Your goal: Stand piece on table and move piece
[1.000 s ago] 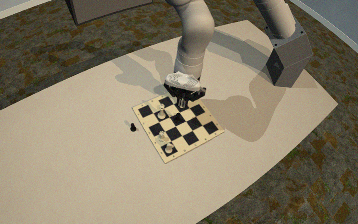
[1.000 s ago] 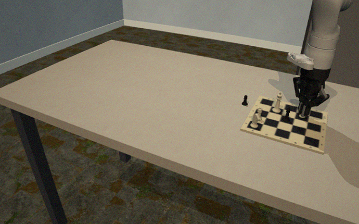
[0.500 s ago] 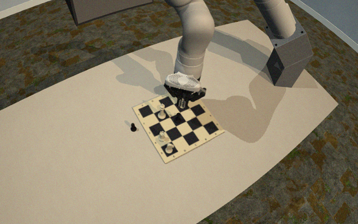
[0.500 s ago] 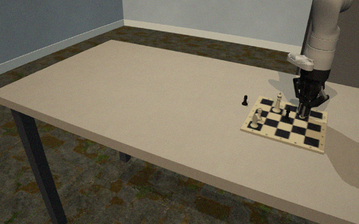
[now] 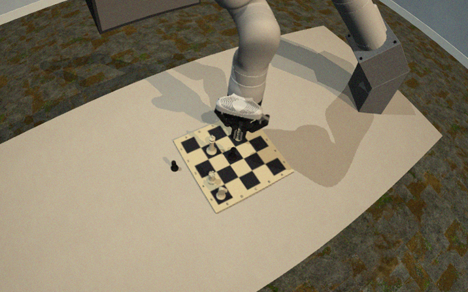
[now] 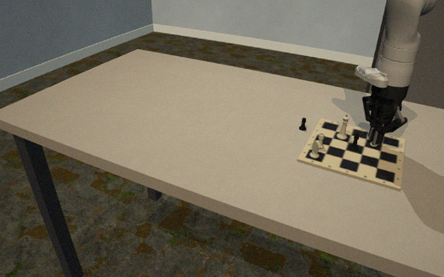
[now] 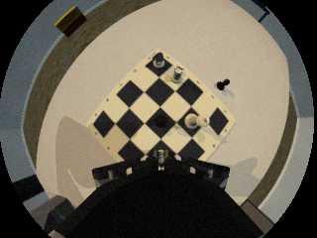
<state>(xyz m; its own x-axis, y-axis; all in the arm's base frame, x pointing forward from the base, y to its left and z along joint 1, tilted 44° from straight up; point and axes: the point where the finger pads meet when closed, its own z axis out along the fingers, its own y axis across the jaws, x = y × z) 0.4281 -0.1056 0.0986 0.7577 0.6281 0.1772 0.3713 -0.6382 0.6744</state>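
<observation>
My gripper is now 1 cm above the white pawn. From my hand the other things lie so: chessboard: 5 cm ahead, 2 cm to the left, 3 cm below; then white king: 7 cm ahead, 2 cm to the right, 1 cm above; then black pawn: 17 cm ahead, 6 cm to the right, 2 cm below.
</observation>
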